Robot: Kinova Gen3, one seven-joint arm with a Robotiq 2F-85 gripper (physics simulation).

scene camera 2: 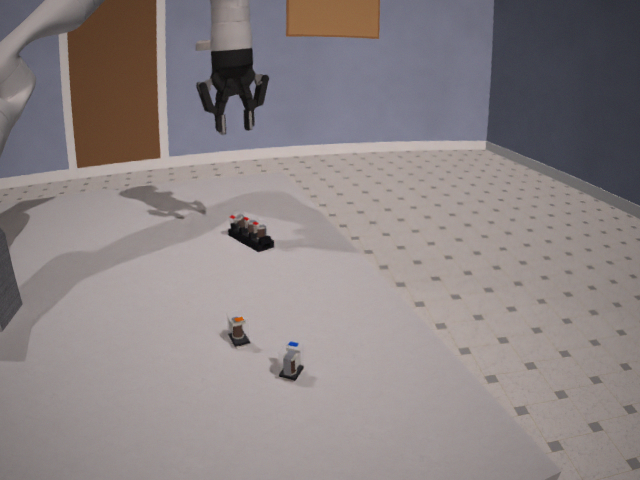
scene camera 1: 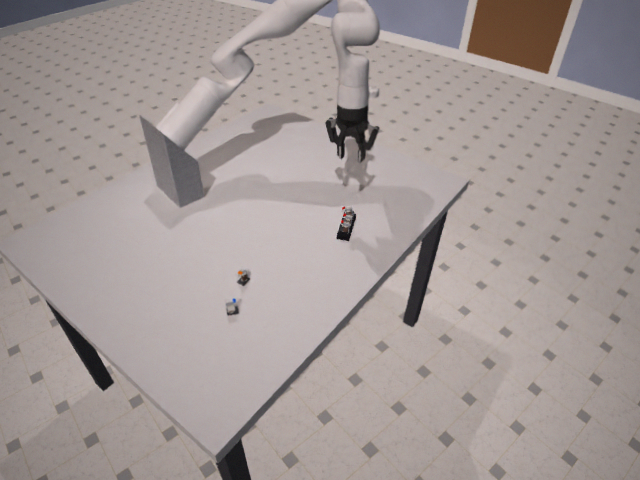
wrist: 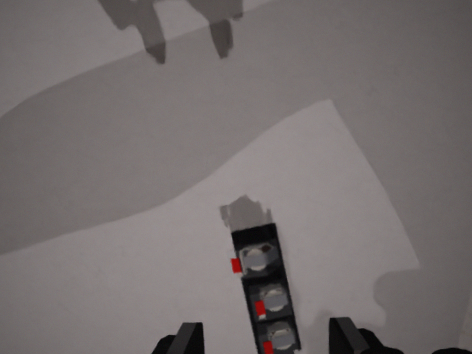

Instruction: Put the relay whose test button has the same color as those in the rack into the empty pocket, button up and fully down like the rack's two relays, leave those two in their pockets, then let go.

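Note:
The black rack [scene camera 1: 343,237] [scene camera 2: 265,245] [wrist: 254,233] holds three red-button relays. The relay at its far end [scene camera 2: 238,220] [wrist: 257,260] looks tilted: its button sticks out past the rack's left edge in the wrist view, unlike the other two. Whether its base is partly in the pocket I cannot tell. The middle relay [wrist: 274,300] and the third relay [wrist: 281,337] stand upright in their pockets, buttons up. My gripper [scene camera 1: 351,156] [scene camera 2: 235,129] [wrist: 267,332] is open and empty, high above the table, with its fingers apart and clear of the rack.
An orange-button relay [scene camera 1: 243,277] [scene camera 2: 237,329] and a blue-button relay [scene camera 1: 231,307] [scene camera 2: 291,360] stand on the table [scene camera 1: 170,310] [scene camera 2: 155,403], well apart from the rack. The table's edge runs to the right of the rack in both scene views.

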